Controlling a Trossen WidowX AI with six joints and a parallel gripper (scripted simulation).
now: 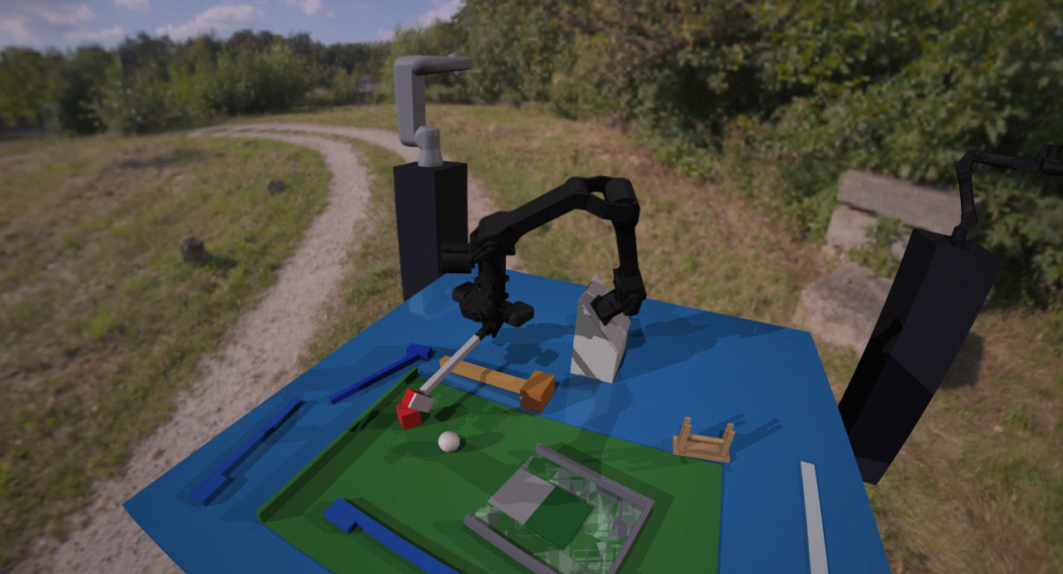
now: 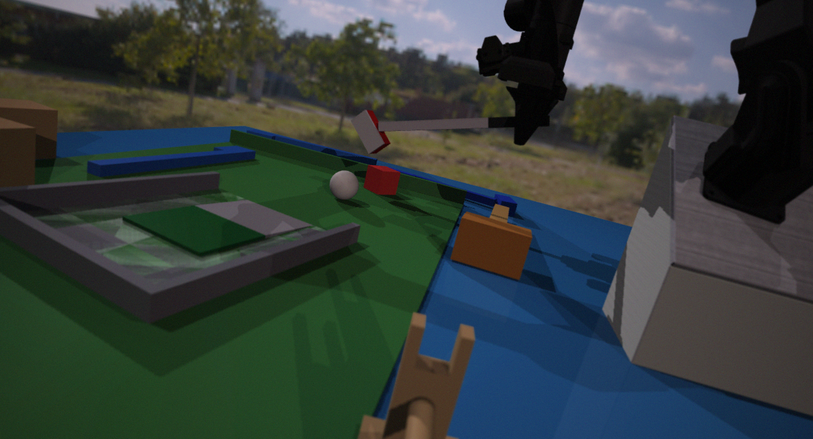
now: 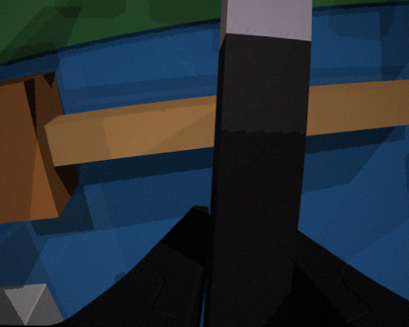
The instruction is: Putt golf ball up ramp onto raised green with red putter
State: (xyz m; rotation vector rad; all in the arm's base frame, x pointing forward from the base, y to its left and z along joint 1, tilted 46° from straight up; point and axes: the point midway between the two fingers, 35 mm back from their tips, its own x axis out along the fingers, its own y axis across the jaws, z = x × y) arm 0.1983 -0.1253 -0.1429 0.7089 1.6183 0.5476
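Right now the red putter is 12 cm ahead of my gripper tip and 1 cm to the right of it. The rest, counted from my gripper tip: white golf ball (22 cm ahead, 11 cm below, 4 cm to the left); then small red cube (21 cm ahead, 12 cm below, 8 cm to the right); then wooden stand (50 cm to the left, 10 cm below, 1 cm behind).
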